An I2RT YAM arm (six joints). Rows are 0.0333 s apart.
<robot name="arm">
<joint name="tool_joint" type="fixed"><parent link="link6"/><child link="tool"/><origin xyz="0 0 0" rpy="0 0 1.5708"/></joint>
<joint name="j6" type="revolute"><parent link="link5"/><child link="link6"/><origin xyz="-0.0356 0 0.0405" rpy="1.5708 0 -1.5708"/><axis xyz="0 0 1"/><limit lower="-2.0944" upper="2.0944"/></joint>
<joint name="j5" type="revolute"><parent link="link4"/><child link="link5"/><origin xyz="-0.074 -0.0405 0.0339" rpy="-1.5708 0 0"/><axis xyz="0 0 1"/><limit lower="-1.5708" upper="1.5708"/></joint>
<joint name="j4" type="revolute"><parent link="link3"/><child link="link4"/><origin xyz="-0.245 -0.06 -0.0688"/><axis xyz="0 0 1"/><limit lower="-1.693" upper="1.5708"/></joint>
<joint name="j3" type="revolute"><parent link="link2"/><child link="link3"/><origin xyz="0 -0.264 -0.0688" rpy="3.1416 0 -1.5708"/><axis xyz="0 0 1"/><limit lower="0" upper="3.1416"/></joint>
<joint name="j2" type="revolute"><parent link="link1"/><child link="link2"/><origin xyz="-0.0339 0.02 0.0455" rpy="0 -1.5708 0"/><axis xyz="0 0 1"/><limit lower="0" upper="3.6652"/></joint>
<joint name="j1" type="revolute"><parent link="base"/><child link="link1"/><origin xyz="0 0 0.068" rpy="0 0 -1.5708"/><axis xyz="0 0 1"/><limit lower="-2.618" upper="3.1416"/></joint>
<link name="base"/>
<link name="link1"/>
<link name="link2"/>
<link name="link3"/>
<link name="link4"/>
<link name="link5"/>
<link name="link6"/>
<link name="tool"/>
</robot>
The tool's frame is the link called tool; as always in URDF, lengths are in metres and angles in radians.
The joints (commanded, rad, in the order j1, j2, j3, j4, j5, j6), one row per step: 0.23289, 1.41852, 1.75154, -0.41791, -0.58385, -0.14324; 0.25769, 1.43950, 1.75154, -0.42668, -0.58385, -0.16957; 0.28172, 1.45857, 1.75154, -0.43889, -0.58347, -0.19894; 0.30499, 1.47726, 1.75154, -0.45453, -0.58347, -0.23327; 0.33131, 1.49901, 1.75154, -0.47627, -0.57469, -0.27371; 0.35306, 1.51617, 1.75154, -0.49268, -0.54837, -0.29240; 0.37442, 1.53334, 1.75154, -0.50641, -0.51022, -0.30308; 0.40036, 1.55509, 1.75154, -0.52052, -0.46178, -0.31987; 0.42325, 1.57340, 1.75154, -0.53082, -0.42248, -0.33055; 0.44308, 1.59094, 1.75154, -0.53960, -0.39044, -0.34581; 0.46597, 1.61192, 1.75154, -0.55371, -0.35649, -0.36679; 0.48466, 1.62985, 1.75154, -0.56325, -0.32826, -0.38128; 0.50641, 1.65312, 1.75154, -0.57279, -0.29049, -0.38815
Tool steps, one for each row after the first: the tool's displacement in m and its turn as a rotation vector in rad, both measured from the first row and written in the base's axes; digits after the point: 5 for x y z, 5 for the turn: 0.00548, 0.00902, -0.00676, -0.02490, 0.00947, 0.02699; 0.00988, 0.01787, -0.01349, -0.05241, 0.01757, 0.05379; 0.01374, 0.02666, -0.02058, -0.08400, 0.02427, 0.08161; 0.01794, 0.03666, -0.02936, -0.12376, 0.03422, 0.10603; 0.02125, 0.04456, -0.03642, -0.15124, 0.05069, 0.10645; 0.02463, 0.05222, -0.04338, -0.17694, 0.07008, 0.09421; 0.02863, 0.06176, -0.05202, -0.21282, 0.08828, 0.07855; 0.03141, 0.07029, -0.05926, -0.24171, 0.10377, 0.06773; 0.03392, 0.07803, -0.06615, -0.27194, 0.11354, 0.06211; 0.03637, 0.08715, -0.07485, -0.31153, 0.12591, 0.06050; 0.03832, 0.09478, -0.08213, -0.34295, 0.13616, 0.05864; 0.04098, 0.10397, -0.09144, -0.37628, 0.15501, 0.05000
